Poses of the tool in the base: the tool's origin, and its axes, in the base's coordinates. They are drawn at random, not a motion.
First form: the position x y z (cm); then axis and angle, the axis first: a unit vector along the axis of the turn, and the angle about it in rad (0 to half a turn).
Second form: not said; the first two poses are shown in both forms.
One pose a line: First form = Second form
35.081 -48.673 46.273 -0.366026 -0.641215 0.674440 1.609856 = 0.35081 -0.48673 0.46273 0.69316 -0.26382 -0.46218 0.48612
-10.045 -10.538 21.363 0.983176 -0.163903 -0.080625 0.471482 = -0.10045 -0.10538 0.21363 0.97234 0.22963 -0.03828 -0.01883
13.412 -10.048 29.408 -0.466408 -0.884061 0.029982 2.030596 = 0.13412 -0.10048 0.29408 0.52737 -0.39628 -0.75113 0.02547
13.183 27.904 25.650 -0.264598 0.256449 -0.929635 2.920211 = 0.13183 0.27904 0.25650 0.11046 -0.26298 0.25488 -0.92395
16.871 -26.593 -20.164 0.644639 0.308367 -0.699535 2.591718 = 0.16871 -0.26593 -0.20164 0.27149 0.62043 0.29679 -0.67326
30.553 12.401 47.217 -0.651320 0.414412 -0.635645 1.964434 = 0.30553 0.12401 0.47217 0.55518 -0.54172 0.34468 -0.52869
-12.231 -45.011 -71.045 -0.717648 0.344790 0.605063 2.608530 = -0.12231 -0.45011 -0.71045 0.26339 -0.69231 0.33262 0.58370
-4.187 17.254 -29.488 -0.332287 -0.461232 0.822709 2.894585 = -0.04187 0.17254 -0.29488 0.12319 -0.32976 -0.45772 0.81644
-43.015 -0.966 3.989 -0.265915 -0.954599 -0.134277 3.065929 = -0.43015 -0.00966 0.03989 0.03782 -0.26572 -0.95392 -0.13418
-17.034 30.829 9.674 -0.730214 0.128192 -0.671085 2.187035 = -0.17034 0.30829 0.09674 0.45936 -0.64861 0.11387 -0.59609
